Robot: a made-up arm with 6 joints.
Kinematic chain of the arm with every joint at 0, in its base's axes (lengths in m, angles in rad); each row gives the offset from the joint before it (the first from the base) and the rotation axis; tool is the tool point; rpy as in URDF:
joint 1: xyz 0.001 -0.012 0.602 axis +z
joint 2: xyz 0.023 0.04 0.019 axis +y
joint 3: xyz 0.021 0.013 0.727 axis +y
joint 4: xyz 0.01 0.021 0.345 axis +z
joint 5: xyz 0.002 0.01 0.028 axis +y
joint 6: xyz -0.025 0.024 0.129 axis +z
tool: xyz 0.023 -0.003 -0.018 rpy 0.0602 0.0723 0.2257
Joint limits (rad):
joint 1: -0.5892..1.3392
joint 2: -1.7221..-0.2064
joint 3: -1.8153..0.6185
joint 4: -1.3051..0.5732
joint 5: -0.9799..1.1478
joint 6: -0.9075..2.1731
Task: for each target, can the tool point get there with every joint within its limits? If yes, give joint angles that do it. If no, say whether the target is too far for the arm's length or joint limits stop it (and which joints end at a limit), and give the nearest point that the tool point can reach.
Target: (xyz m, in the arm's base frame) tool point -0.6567 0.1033 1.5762
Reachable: yes | joints 0.0710 -0.5442 -0.2295 -1.0200 -0.7972 0.3410
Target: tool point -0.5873 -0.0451 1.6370
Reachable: yes | joints 0.2371 -0.3719 -0.5629 -1.0024 0.0704 1.1746
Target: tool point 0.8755 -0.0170 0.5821
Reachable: no: joint limits stop it (at a limit: joint 1, joint 2, joint 3, joint 4, joint 5, joint 6) | nearest point -0.1585 -0.4256 0.2014 | short by 1.175 m
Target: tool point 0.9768 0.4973 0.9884
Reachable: no: joint limits stop it (at a limit: joint 2, joint 3, joint 5) | nearest point 0.1852 0.0841 1.6831 | short by 1.131 m
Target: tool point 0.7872 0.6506 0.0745
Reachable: no: joint limits stop it (at a limit: joint 1, joint 2, joint 3, joint 6) | nearest point -0.3039 0.3920 0.1724 | short by 1.126 m
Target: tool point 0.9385 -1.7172 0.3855
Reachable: no: too far | nearest point -0.2401 -1.1086 0.4488 | short by 1.328 m
